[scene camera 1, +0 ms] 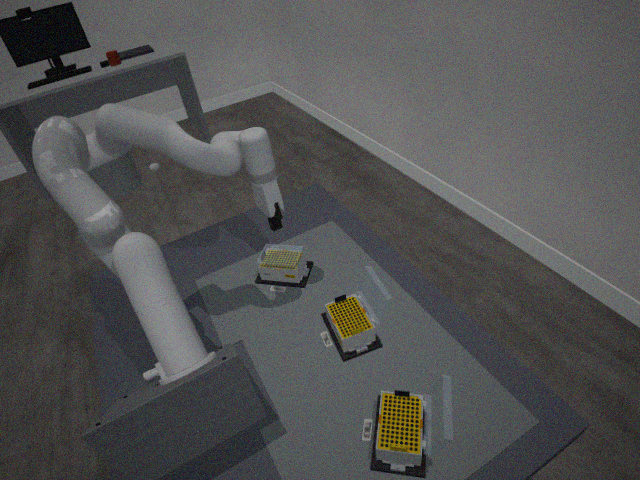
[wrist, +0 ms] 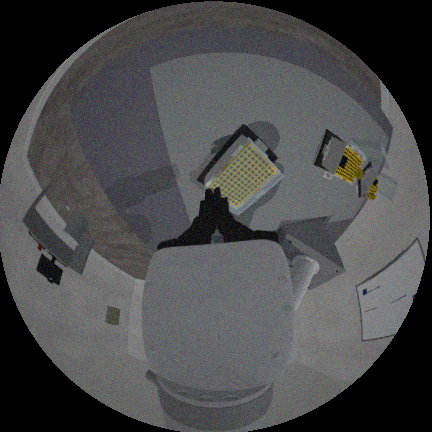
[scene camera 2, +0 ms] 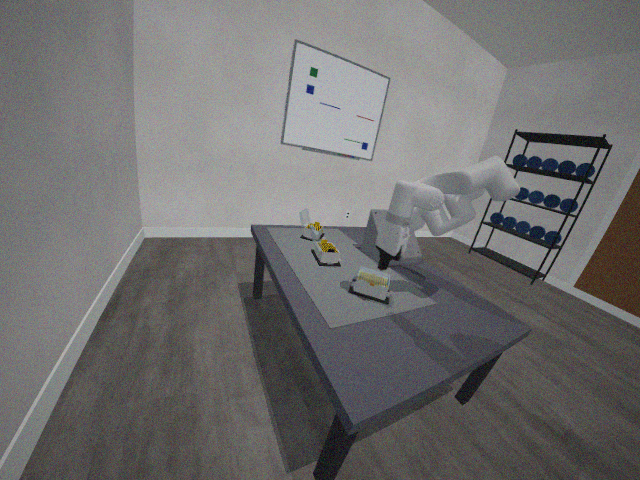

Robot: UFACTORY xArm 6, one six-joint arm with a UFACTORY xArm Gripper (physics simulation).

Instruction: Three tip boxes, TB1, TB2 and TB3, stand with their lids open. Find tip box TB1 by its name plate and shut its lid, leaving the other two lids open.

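Pixels of known places: gripper, between the fingertips: (scene camera 1: 276,228) (wrist: 214,197) (scene camera 2: 381,268); arm's base, origin of its link: (scene camera 1: 189,370) (wrist: 305,264).
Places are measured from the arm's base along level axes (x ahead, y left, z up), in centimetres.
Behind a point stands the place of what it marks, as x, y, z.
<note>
Tip box TB1 (scene camera 1: 281,274) @(28.1, 27.6, -9.6) (scene camera 2: 370,287) @(32.5, 34.9, -9.1) (wrist: 245,175) @(31.6, 31.7, -5.8) has a yellow rack. Its clear lid (scene camera 1: 284,246) @(32.1, 34.4, -5.8) (wrist: 259,196) @(27.4, 28.3, -5.7) lies down over the rack; whether it is fully seated I cannot tell. Its name plate (scene camera 1: 277,289) @(25.6, 26.1, -13.3) is too small to read. TB2 (scene camera 1: 349,316) @(38.1, 2.9, -7.8) (scene camera 2: 327,248) @(38.2, 3.7, -7.9) (wrist: 351,163) @(38.9, 2.6, -7.7) and TB3 (scene camera 1: 400,423) @(35.2, -25.8, -7.9) (scene camera 2: 314,227) @(37.4, -20.1, -6.1) (wrist: 373,189) @(35.2, -27.7, -7.9) have their clear lids raised. My gripper (scene camera 1: 275,227) @(31.6, 36.7, -0.2) (scene camera 2: 382,267) @(31.6, 36.7, -0.2) (wrist: 214,197) @(31.6, 36.7, -0.2) is shut and empty. It points down above TB1, apart from it in scene camera 1, and overlaps the box's near corner in the wrist view.
The boxes stand in a row on a grey mat (scene camera 1: 310,392) @(22.3, -8.4, -13.5) (scene camera 2: 336,315) @(49.0, 42.9, -13.5) on the table (scene camera 2: 382,361) @(43.4, 62.1, -13.8). The arm's grey pedestal (scene camera 1: 196,413) @(-0.2, -10.6, 0.3) (wrist: 320,250) @(10.2, -0.2, -0.5) stands beside the mat. A desk with a monitor (scene camera 1: 43,33) and a shelf rack (scene camera 2: 560,138) stand away from the table.
</note>
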